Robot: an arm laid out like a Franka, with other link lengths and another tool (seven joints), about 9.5 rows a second.
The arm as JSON. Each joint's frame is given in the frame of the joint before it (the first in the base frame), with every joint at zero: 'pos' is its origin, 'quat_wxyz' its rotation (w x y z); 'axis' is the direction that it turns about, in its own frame. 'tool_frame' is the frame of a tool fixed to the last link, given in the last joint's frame.
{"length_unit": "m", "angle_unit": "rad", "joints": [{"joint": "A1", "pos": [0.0, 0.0, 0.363], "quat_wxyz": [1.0, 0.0, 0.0, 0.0], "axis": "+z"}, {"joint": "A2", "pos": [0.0, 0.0, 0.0], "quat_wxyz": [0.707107, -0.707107, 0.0, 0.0], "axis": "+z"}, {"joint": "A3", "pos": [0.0, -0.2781, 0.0], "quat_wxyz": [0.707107, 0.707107, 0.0, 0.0], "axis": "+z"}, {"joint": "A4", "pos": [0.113, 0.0, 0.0], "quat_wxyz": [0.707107, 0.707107, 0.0, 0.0], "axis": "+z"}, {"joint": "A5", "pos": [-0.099, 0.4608, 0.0], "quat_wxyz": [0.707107, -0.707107, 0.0, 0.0], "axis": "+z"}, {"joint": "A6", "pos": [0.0, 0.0, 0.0], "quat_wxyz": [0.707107, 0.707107, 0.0, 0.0], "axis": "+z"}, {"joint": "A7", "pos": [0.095, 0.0, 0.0], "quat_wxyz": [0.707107, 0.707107, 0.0, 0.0], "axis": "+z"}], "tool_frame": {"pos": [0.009, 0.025, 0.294], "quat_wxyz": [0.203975, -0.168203, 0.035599, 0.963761]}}
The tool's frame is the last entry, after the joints.
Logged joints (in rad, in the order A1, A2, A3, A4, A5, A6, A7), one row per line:
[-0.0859 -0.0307 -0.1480 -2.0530 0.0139 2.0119 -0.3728]
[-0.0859 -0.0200 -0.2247 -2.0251 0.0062 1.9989 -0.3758]
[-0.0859 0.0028 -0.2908 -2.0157 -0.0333 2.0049 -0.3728]
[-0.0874 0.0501 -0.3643 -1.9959 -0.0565 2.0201 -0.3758]
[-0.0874 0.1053 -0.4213 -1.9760 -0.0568 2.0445 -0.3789]
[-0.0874 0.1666 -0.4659 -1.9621 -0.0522 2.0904 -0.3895]
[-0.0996 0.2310 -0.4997 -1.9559 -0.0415 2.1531 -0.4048]
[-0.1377 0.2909 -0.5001 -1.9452 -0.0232 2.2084 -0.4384]
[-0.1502 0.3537 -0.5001 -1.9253 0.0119 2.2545 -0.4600]
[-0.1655 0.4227 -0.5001 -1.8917 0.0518 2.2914 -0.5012]
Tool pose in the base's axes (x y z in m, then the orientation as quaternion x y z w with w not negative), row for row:
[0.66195 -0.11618 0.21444 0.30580 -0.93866 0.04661 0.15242]
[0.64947 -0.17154 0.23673 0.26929 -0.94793 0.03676 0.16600]
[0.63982 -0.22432 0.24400 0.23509 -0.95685 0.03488 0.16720]
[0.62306 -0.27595 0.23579 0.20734 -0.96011 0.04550 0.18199]
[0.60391 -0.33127 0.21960 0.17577 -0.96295 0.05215 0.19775]
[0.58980 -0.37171 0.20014 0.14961 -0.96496 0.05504 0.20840]
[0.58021 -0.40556 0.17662 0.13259 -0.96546 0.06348 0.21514]
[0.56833 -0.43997 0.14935 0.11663 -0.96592 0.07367 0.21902]
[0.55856 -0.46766 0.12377 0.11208 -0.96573 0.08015 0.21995]
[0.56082 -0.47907 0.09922 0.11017 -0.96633 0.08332 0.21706]
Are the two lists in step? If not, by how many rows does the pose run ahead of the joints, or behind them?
The pose runs 1 row behind the joints: the pose in row i belongs to the joints in row i - 1.
